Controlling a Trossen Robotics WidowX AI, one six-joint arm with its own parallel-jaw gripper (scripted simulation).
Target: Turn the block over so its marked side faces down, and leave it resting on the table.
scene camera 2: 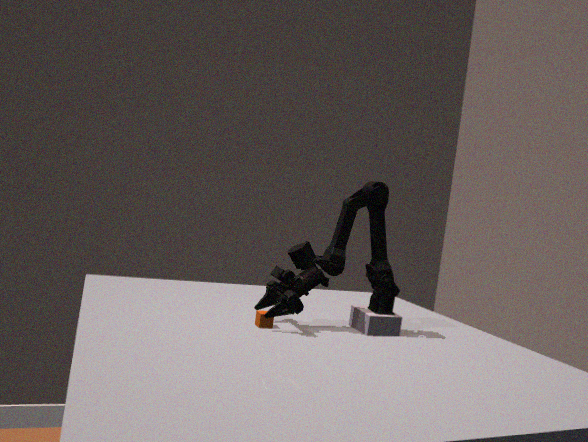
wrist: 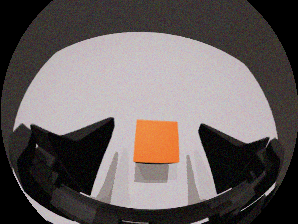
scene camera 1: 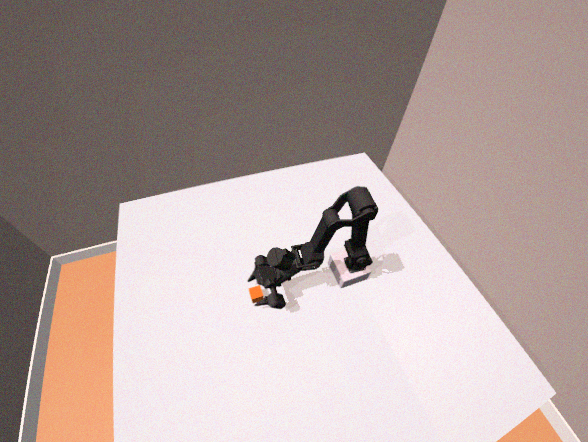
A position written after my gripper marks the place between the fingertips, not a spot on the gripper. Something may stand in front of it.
My gripper (scene camera 2: 259, 312) is open and holds nothing. Also in view: an orange block (wrist: 156, 142).
My gripper also shows in the wrist view (wrist: 159, 125) and in scene camera 1 (scene camera 1: 251, 293).
